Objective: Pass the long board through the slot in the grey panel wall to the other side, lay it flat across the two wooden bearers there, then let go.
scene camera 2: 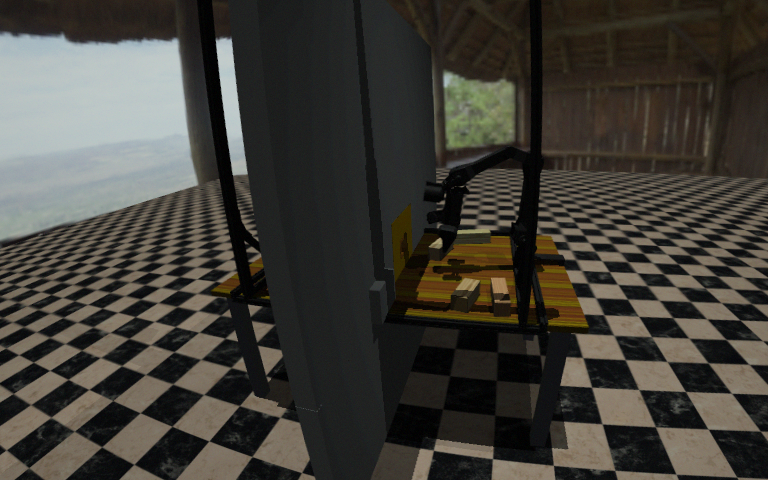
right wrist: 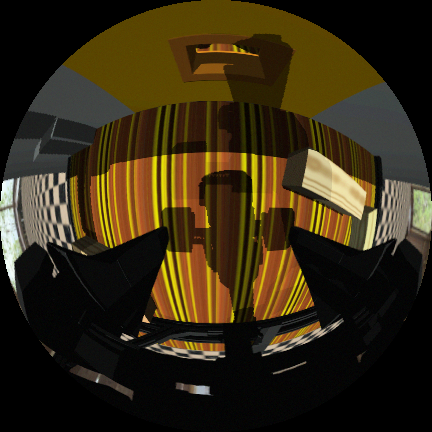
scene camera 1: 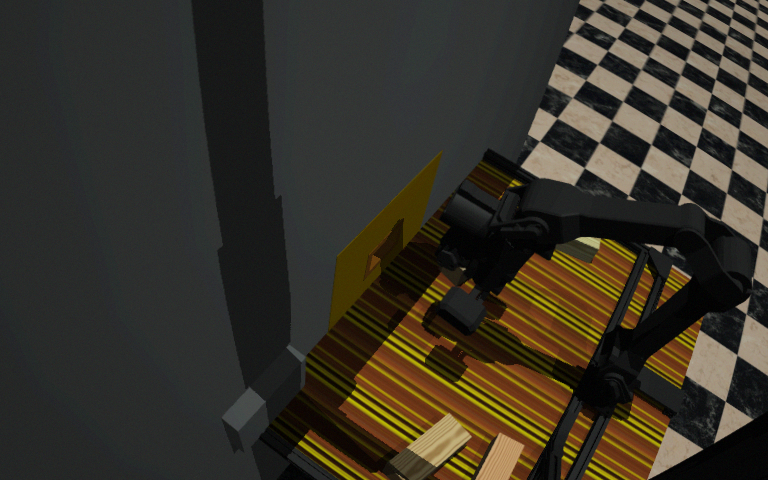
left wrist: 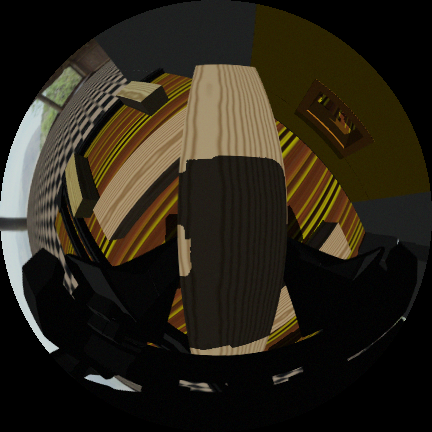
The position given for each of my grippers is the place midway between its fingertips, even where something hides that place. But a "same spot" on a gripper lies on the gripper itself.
My left gripper shows in the left wrist view (230,239); in scene camera 2 it is hidden by a grey panel wall, in the right wrist view it is out of frame, in scene camera 1 it is hidden by a grey panel wall. My right gripper shows in scene camera 2, in the right wrist view (230,232) and in scene camera 1; in the left wrist view it is hidden by a grey panel wall. The same spot on my right gripper: (scene camera 1: 460,309) is (scene camera 2: 446,227).
